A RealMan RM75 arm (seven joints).
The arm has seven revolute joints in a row. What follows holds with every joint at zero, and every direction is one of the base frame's.
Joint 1 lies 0.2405 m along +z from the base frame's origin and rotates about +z.
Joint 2 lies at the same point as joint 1 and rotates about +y.
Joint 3 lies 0.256 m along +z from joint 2 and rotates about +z.
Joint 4 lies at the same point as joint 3 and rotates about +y.
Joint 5 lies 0.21 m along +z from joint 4 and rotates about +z.
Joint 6 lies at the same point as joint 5 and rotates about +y.
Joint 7 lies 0.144 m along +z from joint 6 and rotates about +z.
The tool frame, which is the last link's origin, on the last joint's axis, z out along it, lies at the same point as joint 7; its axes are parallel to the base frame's.
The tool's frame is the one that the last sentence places.
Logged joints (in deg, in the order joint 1, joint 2, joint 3, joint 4, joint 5, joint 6, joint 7), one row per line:
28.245 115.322 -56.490 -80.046 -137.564 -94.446 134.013
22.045 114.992 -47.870 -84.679 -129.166 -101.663 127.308
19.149 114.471 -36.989 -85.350 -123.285 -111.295 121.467
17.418 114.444 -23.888 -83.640 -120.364 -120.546 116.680
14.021 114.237 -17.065 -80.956 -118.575 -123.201 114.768
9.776 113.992 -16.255 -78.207 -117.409 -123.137 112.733
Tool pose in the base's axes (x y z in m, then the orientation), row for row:
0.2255 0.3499 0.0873 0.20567 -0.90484 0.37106 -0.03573
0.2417 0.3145 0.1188 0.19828 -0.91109 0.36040 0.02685
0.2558 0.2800 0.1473 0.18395 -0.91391 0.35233 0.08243
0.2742 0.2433 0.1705 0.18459 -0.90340 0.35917 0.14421
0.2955 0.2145 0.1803 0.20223 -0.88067 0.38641 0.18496
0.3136 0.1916 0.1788 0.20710 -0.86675 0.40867 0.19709
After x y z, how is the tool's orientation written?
As a quaternion, w x y z.
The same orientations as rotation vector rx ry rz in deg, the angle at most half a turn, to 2 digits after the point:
-144.48 59.25 -5.71
-146.06 57.78 4.30
-147.65 56.92 13.32
-145.90 58.01 23.29
-140.88 61.81 29.59
-138.29 65.20 31.45

